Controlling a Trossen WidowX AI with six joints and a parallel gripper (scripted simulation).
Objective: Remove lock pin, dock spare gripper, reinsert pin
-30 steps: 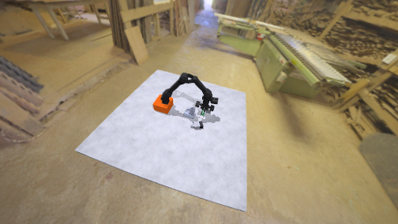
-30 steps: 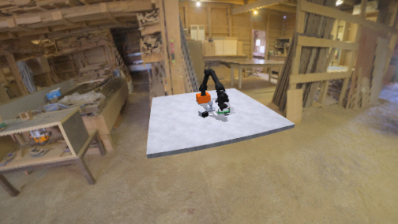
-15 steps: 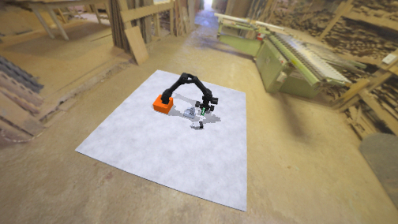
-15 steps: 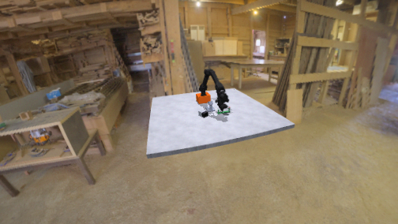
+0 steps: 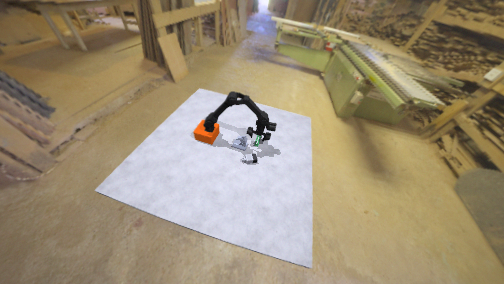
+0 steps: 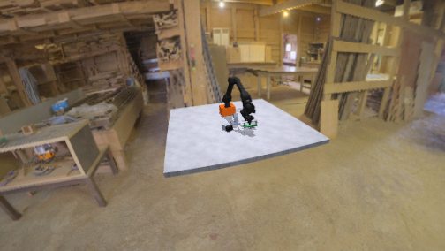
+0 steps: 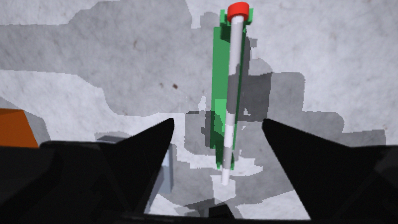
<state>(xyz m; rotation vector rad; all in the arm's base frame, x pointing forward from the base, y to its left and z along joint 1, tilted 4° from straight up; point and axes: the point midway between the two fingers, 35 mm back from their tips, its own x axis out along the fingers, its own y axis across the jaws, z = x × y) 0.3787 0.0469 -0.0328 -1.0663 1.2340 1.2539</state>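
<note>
Now: the green strip 10 mm ahead of my gripper tip, 20 mm to the left of it and 10 mm below it. From my gripper tip the other things lie so: grey mount (110 mm behind, 80 mm to the right, 20 mm above); spare gripper (30 mm behind, 200 mm to the right, 10 mm below).
</note>
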